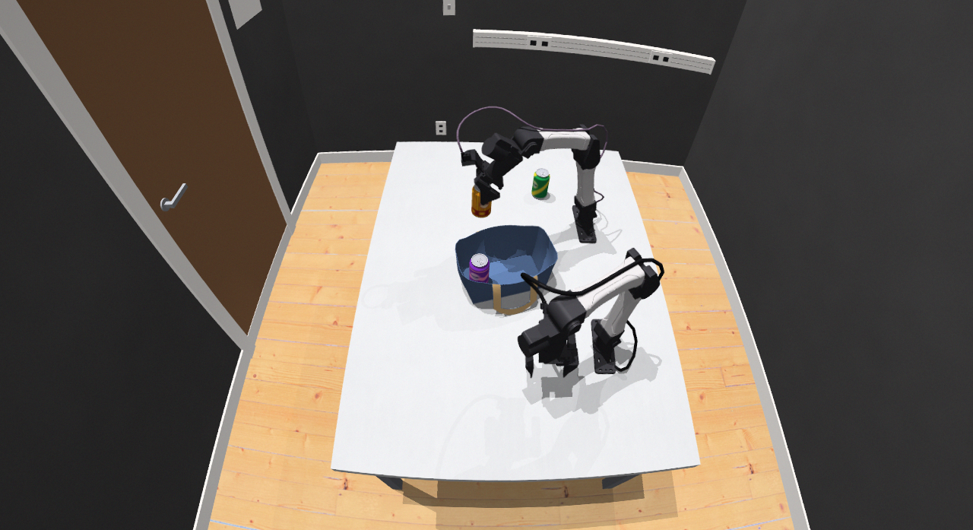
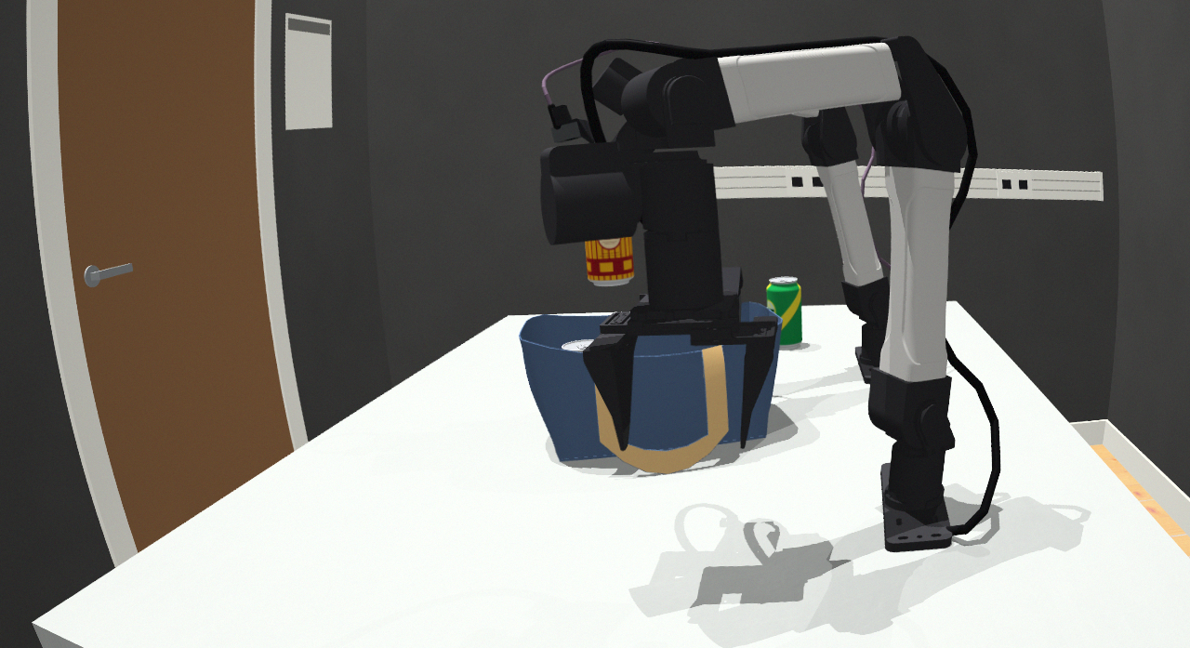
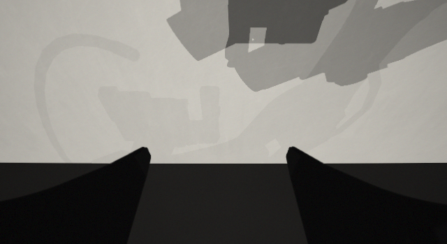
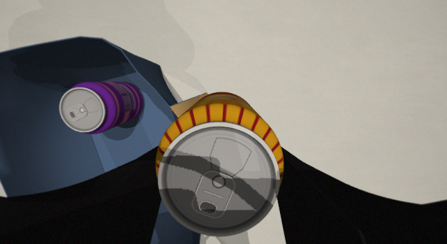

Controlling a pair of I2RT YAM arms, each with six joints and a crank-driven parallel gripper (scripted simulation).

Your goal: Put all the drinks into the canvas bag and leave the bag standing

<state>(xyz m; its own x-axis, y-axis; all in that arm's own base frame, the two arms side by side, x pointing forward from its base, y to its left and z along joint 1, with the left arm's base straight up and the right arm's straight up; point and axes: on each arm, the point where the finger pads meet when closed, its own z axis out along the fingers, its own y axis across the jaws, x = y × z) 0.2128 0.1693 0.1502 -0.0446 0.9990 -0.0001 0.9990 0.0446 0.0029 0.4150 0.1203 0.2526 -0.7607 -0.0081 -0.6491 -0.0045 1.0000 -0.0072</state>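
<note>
Right now the purple can is 170 mm to the left of my right hand and 190 mm below it. The rest, counted from my right hand: green can 240 mm behind, 300 mm to the right, 190 mm below; then orange can 20 mm below.
</note>
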